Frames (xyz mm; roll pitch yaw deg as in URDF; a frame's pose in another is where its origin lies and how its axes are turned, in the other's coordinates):
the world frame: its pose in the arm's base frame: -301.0 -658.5 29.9 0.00 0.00 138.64
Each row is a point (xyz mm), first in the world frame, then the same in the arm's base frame.
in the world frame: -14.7 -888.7 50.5
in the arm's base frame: 297.3 -1.2 80.4
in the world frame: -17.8 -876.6 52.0
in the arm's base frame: 291.6 -12.3 81.9
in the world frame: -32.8 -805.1 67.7
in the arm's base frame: 255.6 -75.9 97.6
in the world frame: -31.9 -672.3 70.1
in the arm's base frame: 167.2 -175.0 100.0
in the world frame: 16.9 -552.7 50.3
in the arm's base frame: 51.5 -232.5 80.2
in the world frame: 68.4 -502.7 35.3
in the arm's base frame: -20.2 -236.0 65.2
